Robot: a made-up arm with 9 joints. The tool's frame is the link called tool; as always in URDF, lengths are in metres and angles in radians.
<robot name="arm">
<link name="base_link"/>
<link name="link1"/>
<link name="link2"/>
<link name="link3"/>
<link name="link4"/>
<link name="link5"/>
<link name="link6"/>
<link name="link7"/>
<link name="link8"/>
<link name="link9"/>
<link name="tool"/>
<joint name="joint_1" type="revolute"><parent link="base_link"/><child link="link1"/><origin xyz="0 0 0.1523"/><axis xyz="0 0 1"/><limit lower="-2.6" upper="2.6" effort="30" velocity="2.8"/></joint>
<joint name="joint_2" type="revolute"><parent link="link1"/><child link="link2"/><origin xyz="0.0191 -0.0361 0.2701" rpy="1.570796 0 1.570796"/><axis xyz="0 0 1"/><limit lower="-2.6" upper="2.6" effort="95" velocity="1"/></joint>
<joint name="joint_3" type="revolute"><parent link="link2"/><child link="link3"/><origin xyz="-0.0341 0.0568 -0.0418" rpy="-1.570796 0 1.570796"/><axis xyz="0 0 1"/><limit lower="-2.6" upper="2.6" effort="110" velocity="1"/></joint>
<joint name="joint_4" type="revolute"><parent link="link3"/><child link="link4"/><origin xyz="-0.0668 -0.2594 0.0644" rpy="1.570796 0 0"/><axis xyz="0 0 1"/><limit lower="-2.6" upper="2.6" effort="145" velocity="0.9"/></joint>
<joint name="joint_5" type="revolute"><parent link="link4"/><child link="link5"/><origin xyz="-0.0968 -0.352 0.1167" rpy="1.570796 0 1.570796"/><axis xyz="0 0 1"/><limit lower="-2.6" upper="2.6" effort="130" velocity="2.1"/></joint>
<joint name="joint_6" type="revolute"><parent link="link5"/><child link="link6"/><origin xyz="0.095 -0.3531 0.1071" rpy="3.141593 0 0"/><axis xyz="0 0 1"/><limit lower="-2.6" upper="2.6" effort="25" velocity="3.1"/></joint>
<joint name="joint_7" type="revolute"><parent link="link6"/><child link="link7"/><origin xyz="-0.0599 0.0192 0.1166" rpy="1.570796 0 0"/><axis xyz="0 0 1"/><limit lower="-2.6" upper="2.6" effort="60" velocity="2.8"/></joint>
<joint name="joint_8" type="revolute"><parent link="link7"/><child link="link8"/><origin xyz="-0.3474 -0.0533 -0.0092" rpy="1.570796 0 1.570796"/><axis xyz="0 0 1"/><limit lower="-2.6" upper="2.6" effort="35" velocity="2.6"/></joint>
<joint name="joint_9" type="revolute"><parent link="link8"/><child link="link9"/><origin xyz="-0.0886 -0.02 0.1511" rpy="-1.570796 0 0"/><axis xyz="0 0 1"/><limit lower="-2.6" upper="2.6" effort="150" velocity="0.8"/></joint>
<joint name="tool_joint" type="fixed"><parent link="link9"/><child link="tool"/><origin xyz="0.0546 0.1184 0.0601" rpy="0 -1.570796 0"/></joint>
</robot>
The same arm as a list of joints. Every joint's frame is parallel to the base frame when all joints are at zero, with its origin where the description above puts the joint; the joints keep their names.
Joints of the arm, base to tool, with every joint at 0 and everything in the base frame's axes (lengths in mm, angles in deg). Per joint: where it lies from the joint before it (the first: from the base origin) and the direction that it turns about. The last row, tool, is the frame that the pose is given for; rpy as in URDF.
joint_1: axis 0 0 1 offset 0.0 0.0 152.3
joint_2: axis 1 0 0 offset 19.1 -36.1 270.1
joint_3: axis 0 -1 0 offset -41.8 -34.1 56.8
joint_4: axis 1 0 0 offset 259.4 -64.4 -66.8
joint_5: axis 0 0 1 offset 116.7 352.0 -96.8
joint_6: axis 0 0 -1 offset -353.1 -95.0 107.1
joint_7: axis 1 0 0 offset -19.2 59.9 -116.6
joint_8: axis 0 -1 0 offset -9.2 347.4 53.3
joint_9: axis 1 0 0 offset -20.0 -151.1 88.6
tool: offset 60.1 118.4 -54.6 rpy 0.00 0.00 0.00
Joint limits (deg, base to tool): -148.97..148.97 -148.97..148.97 -148.97..148.97 -148.97..148.97 -148.97..148.97 -148.97..148.97 -148.97..148.97 -148.97..148.97 -148.97..148.97

